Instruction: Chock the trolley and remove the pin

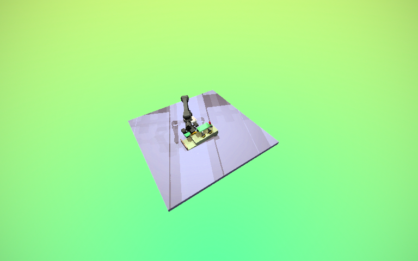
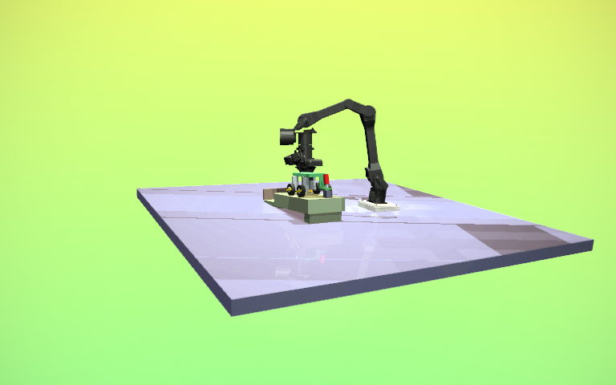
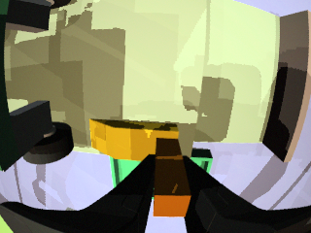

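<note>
Now: gripper tip 220 mm to the right of the red-headed stop pin, 60 mm short of it and 40 mm below it. From my gripper tip the other things lie so: olive ramp 120 mm to the left, 70 mm ahead, 40 mm below; green tray 100 mm below, 70 mm behind, 20 mm to the left; yellow chock 20 mm to the left, 10 mm below.
</note>
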